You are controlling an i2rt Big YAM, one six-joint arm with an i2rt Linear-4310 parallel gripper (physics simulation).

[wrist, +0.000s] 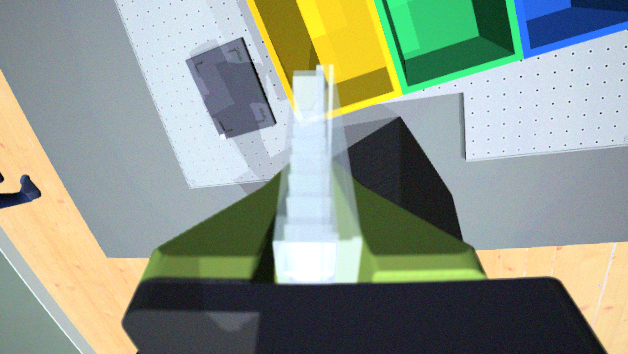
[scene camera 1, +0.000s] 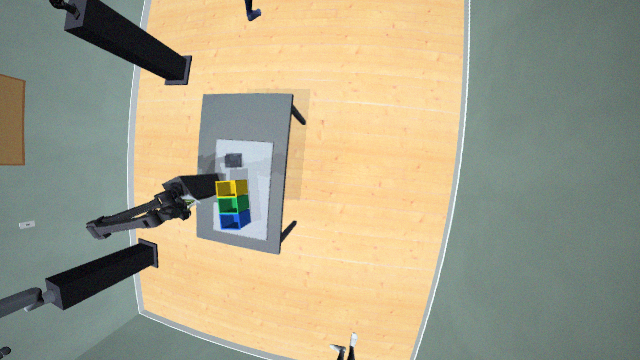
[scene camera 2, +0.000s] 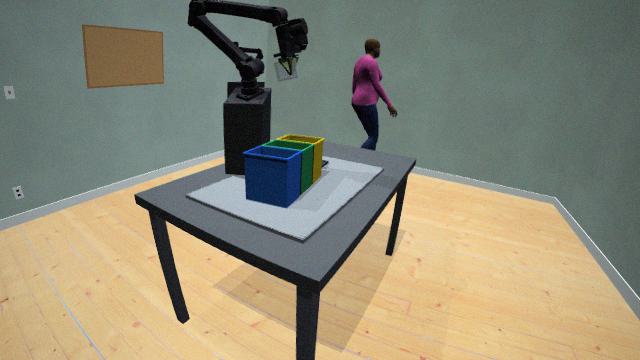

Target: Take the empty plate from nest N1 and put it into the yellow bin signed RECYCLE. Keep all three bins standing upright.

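Places are measured from the arm's base along level axes (x ahead, y left, z up), in centimetres.
Pixels of known places: gripper, fingertip midpoint: [wrist: 313, 175] [scene camera 1: 194, 201] [scene camera 2: 291, 74]; arm's base, origin of the base link: [scene camera 1: 177, 190] [scene camera 2: 250, 94].
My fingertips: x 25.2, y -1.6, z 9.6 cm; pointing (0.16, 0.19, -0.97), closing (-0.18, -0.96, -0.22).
For each thing: its top centre in the pictures, then the offset to it from my fingertips.
- clear plate, middle of its top: [scene camera 2: 286, 58] [scene camera 1: 181, 202] dx -3.0, dy +0.1, dz +7.0 cm
- yellow bin, middle of its top: [wrist: 321, 38] [scene camera 2: 300, 138] [scene camera 1: 225, 189] dx +2.8, dy +4.8, dz -27.9 cm
- dark flat holder, middle of its top: [wrist: 229, 93] [scene camera 2: 310, 160] [scene camera 1: 232, 160] dx -4.9, dy +26.9, dz -44.4 cm
- green bin, middle of its top: [scene camera 2: 288, 144] [scene camera 1: 227, 205] dx +5.3, dy -7.9, dz -27.9 cm
- blue bin, middle of its top: [scene camera 2: 273, 151] [scene camera 1: 229, 221] dx +7.8, dy -20.7, dz -27.9 cm
My gripper [scene camera 1: 190, 202] [scene camera 2: 289, 71] [wrist: 313, 175] is shut on the clear plate [scene camera 2: 281, 75] [wrist: 310, 202], which hangs on edge between the green fingers. Gripper and plate are high above the table's robot-side edge, apart from the bins. The yellow bin [scene camera 1: 241, 188] [scene camera 2: 318, 161] [wrist: 365, 82] stands upright; in the wrist view its near corner lies behind the plate's far end. Its RECYCLE sign does not show. Nest N1 appears to be the dark flat holder [scene camera 1: 233, 160] [scene camera 2: 325, 163] [wrist: 232, 95] beside the yellow bin; no plate shows on it.
The green bin [scene camera 1: 242, 204] [scene camera 2: 307, 170] [wrist: 450, 65] and blue bin [scene camera 1: 244, 219] [scene camera 2: 270, 180] [wrist: 575, 25] stand upright in a row with the yellow one. The black pedestal [scene camera 1: 202, 186] [scene camera 2: 246, 135] [wrist: 415, 175] stands at the table edge. A person [scene camera 2: 367, 82] is behind the table.
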